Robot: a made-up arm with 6 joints.
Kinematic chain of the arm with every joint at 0, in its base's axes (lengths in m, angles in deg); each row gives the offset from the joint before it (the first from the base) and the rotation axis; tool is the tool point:
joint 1: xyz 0 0 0.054 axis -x
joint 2: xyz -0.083 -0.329 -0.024 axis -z
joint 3: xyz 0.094 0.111 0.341 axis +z
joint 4: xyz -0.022 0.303 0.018 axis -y
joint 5: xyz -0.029 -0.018 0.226 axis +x
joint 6: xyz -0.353 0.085 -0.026 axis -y
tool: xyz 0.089 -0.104 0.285
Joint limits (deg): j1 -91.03..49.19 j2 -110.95..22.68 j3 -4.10..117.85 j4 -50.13..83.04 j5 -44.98..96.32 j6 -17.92..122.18
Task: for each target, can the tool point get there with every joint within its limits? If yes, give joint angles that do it. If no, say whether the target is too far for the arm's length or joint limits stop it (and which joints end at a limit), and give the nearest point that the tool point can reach.
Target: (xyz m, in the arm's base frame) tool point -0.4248 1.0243 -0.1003
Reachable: no: joint limits stop it (at a limit: joint 1, joint 2, joint 3, joint 5) | nearest point -0.3421 0.7098 0.1200 | short by 0.393 m
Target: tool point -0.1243 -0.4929 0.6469
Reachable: yes | joints -19.85 -78.03 99.85 -37.71 70.18 -6.70
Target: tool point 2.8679 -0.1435 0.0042
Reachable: no: too far | nearest point 0.6354 -0.3692 -0.0741 | short by 2.245 m
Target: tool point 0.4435 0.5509 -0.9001
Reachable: no: joint limits stop it (at a limit: joint 1, joint 3) | nearest point 0.2347 0.2165 -0.6543 | short by 0.465 m
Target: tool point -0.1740 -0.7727 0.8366
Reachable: yes | joints -7.62 -75.86 31.24 -29.28 64.60 70.54
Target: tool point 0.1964 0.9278 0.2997
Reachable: no: joint limits stop it (at a limit: joint 1, joint 3, joint 4, joint 5) | nearest point 0.1289 0.8050 0.4330 | short by 0.193 m
